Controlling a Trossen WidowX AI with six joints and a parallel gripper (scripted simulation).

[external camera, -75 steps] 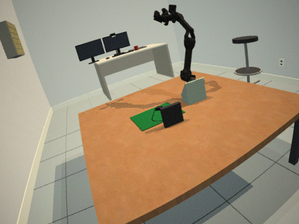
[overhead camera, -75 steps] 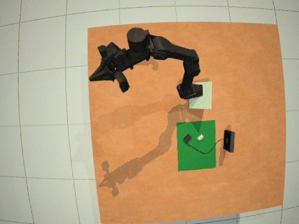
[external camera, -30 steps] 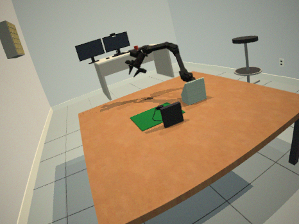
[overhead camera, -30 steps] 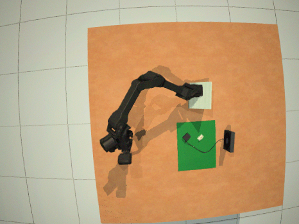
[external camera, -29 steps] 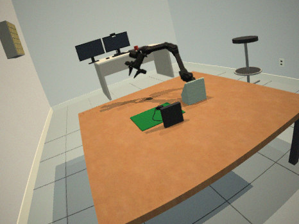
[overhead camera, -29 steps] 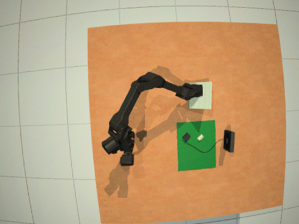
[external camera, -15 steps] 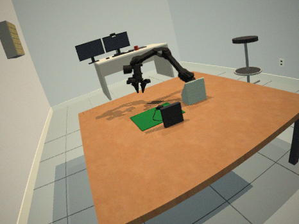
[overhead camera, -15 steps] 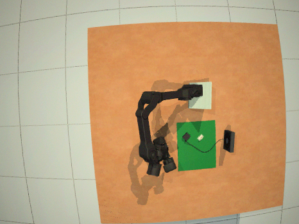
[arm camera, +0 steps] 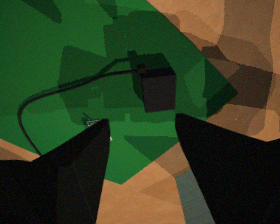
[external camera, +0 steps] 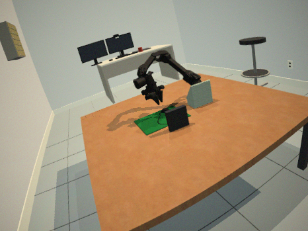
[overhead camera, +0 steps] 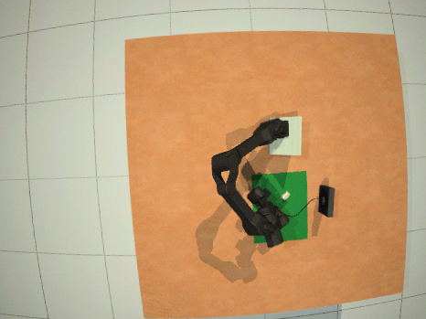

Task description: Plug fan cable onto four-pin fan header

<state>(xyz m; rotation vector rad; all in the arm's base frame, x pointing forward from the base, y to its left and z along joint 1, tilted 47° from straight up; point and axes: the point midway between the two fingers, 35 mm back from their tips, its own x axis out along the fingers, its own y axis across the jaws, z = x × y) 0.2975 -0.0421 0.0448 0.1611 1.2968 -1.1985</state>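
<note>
My gripper tip is now 6 cm above the dark fan plug and 2 cm past it. The rest, counted from my gripper tip: green board: 9 cm below, 7 cm to the left, 4 cm ahead; then pale fan header: 9 cm to the left, 7 cm below, 1 cm behind; then black fan: 25 cm to the left, 2 cm below, 1 cm ahead.
</note>
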